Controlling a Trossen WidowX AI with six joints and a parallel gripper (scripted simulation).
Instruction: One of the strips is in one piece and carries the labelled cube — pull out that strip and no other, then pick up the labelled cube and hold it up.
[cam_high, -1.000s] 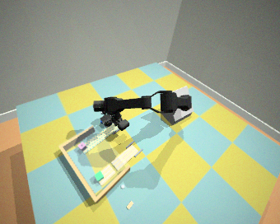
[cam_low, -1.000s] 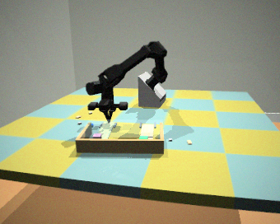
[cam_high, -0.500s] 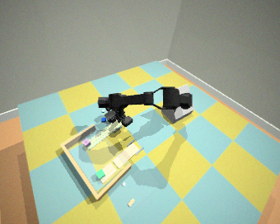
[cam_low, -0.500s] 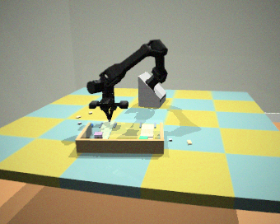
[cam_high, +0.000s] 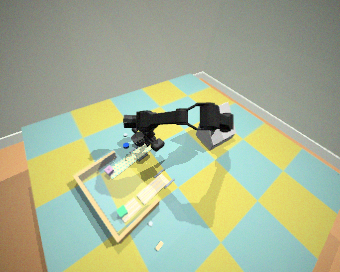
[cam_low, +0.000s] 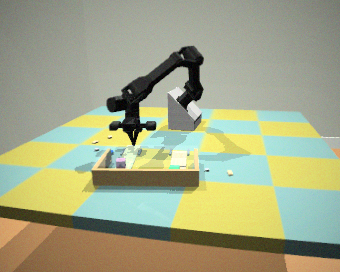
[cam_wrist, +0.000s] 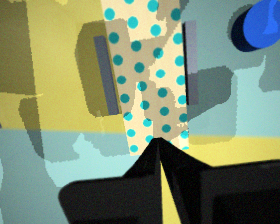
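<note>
Right now my gripper tip is 9 cm short of the blue object and 7 cm to the left of it.
</note>
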